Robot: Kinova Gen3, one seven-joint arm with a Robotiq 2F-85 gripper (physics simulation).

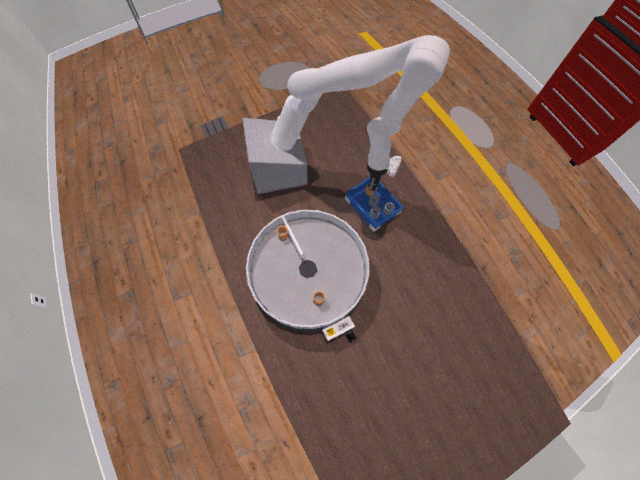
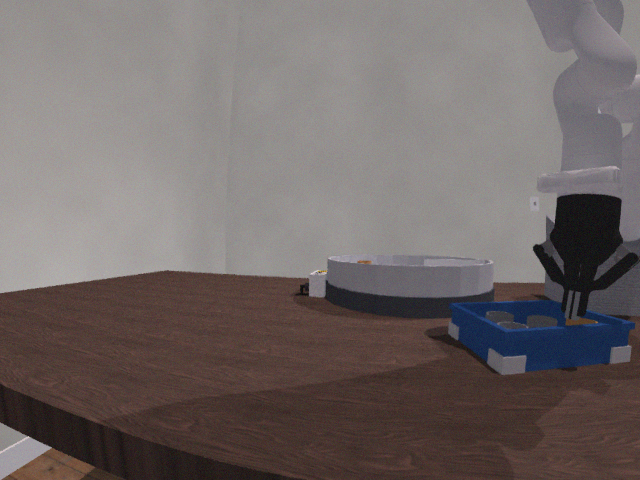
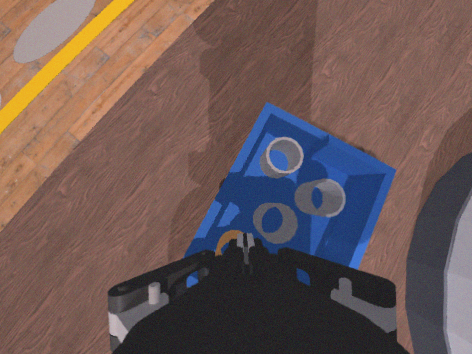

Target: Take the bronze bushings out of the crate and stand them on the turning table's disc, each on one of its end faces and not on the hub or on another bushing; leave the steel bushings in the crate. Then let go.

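Where they show: gripper, fingertip midpoint: [image 1: 373, 189] [image 2: 571, 318] [image 3: 245, 243]; arm's base, origin of the base link: [image 1: 282, 141].
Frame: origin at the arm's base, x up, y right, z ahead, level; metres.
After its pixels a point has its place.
Observation:
The blue crate [image 1: 353, 200] {x -0.120, y -0.173, z 0.292 m} [image 2: 499, 336] {x -0.130, y -0.328, z 0.398 m} [image 3: 373, 218] {x -0.119, y -0.192, z 0.374 m} lies on the brown table right of the turning table. It holds one bronze bushing [image 1: 370, 190] {x -0.126, y -0.260, z 0.274 m} [image 3: 223, 241] {x -0.127, y -0.289, z 0.266 m} and three steel bushings [image 1: 390, 208] {x -0.156, y -0.308, z 0.367 m} [image 1: 375, 212] {x -0.156, y -0.248, z 0.357 m} [image 3: 282, 158] [image 3: 320, 197] [image 3: 274, 223] [image 2: 499, 315] {x -0.132, y -0.222, z 0.357 m}, all on end. My gripper [image 1: 373, 184] {x -0.123, y -0.273, z 0.278 m} [image 3: 245, 243] {x -0.123, y -0.273, z 0.278 m} is shut and empty, just above the crate's near end, its tips over the bronze bushing's rim. Two bronze bushings [image 1: 283, 232] [image 1: 319, 298] stand on the grey disc [image 1: 280, 281] {x -0.116, y 0.208, z 0.478 m}, clear of the dark hub [image 1: 308, 268] {x -0.108, y 0.100, z 0.477 m}.
The turning table [image 2: 409, 278] {x -0.094, y -0.108, z 0.486 m} has a raised white rim and a white bar [image 1: 292, 240] {x -0.088, y 0.112, z 0.364 m} from hub to rim. A small label box [image 1: 338, 329] {x -0.111, y 0.095, z 0.712 m} [image 2: 317, 283] {x -0.134, y 0.042, z 0.704 m} sits at its front. The arm's grey pedestal [image 1: 275, 164] {x 0.007, y 0.065, z 0.098 m} stands behind. A red cabinet [image 1: 547, 105] is far right.

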